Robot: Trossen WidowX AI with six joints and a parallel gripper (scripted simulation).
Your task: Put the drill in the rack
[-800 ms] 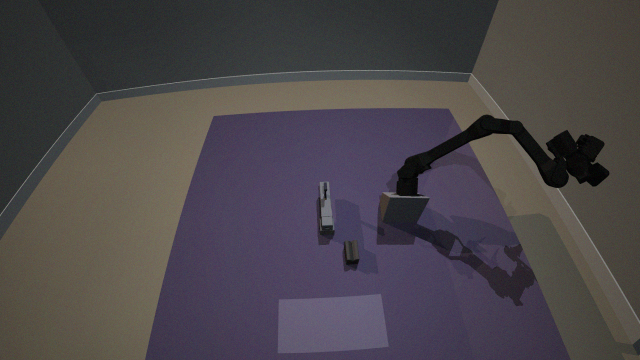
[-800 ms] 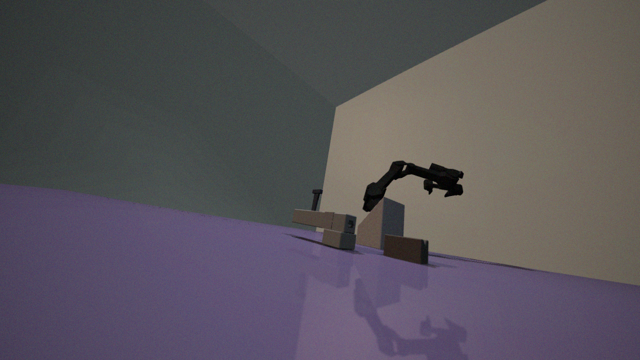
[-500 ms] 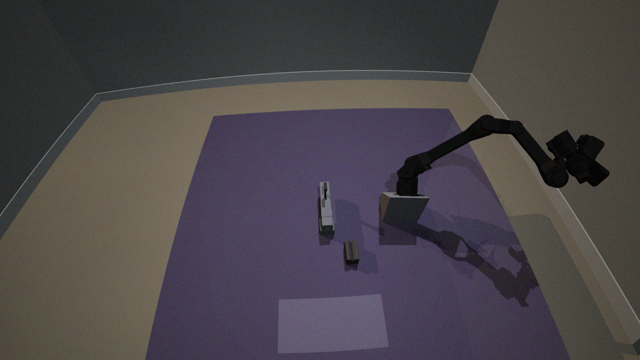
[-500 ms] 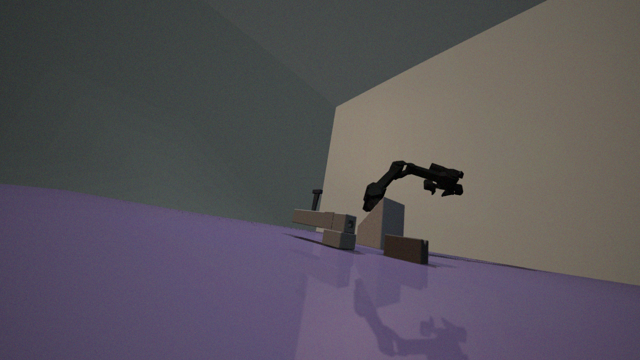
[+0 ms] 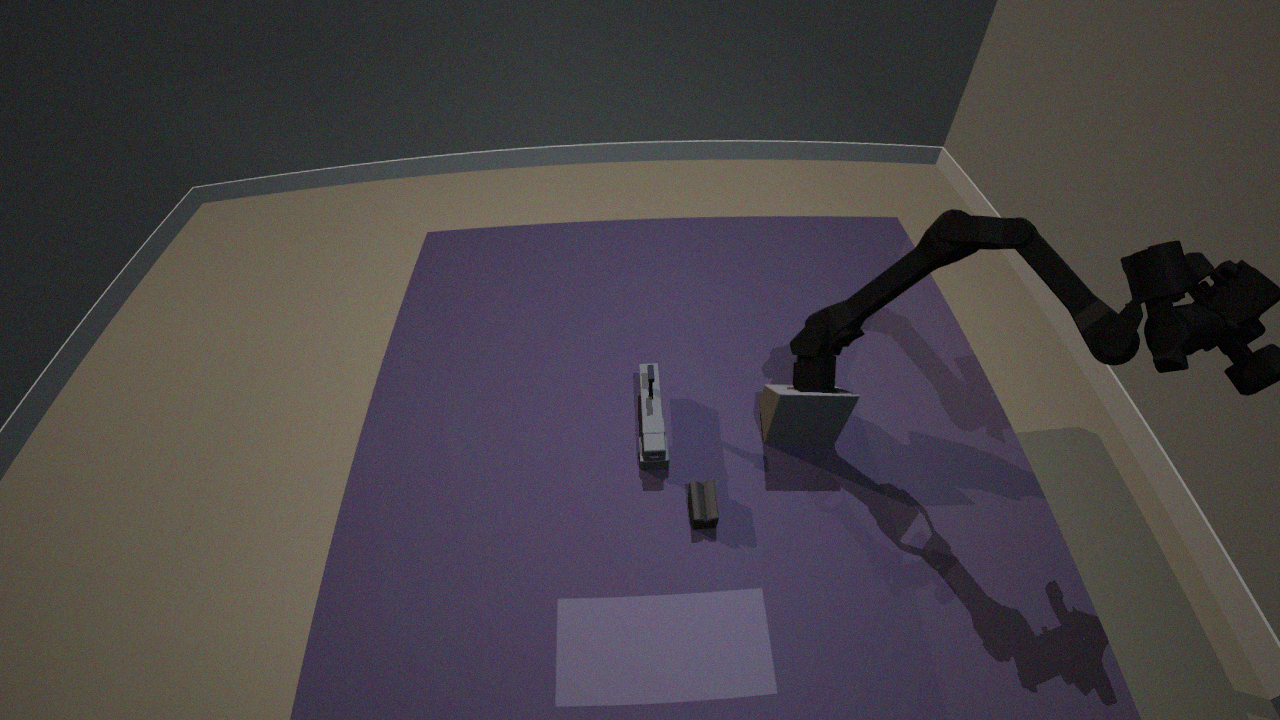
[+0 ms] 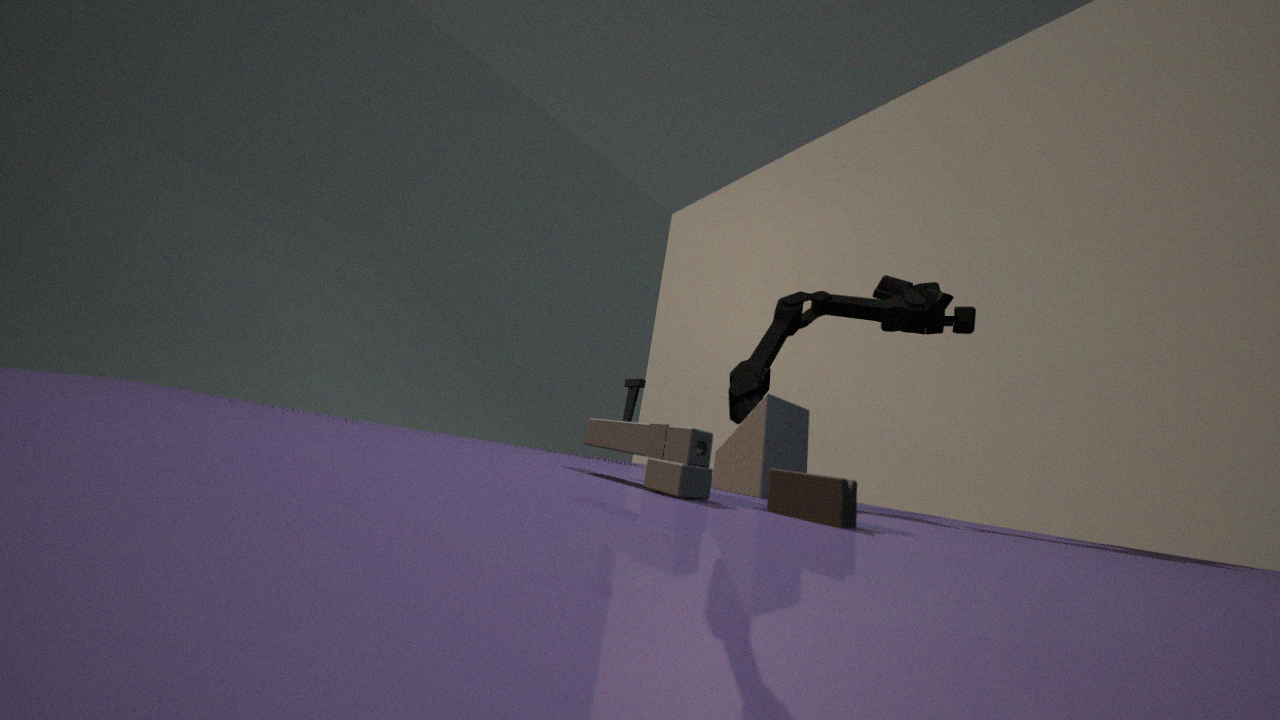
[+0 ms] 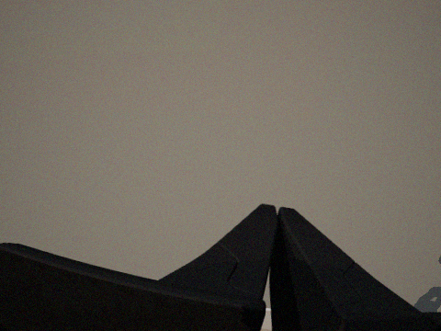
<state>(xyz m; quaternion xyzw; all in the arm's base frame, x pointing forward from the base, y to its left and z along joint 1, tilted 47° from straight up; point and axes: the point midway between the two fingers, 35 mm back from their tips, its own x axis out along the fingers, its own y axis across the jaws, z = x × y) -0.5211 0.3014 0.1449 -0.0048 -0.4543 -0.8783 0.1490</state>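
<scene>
Now: gripper tip 820 mm short of the small dark key, 90 mm to the left of it and 360 mm above it. The rest, counted from my gripper tip: rack 710 mm ahead, 90 mm to the left, 440 mm below; drill 810 mm ahead, 40 mm to the right, 410 mm below; grey housing 810 mm ahead, 60 mm to the right, 410 mm below.
</scene>
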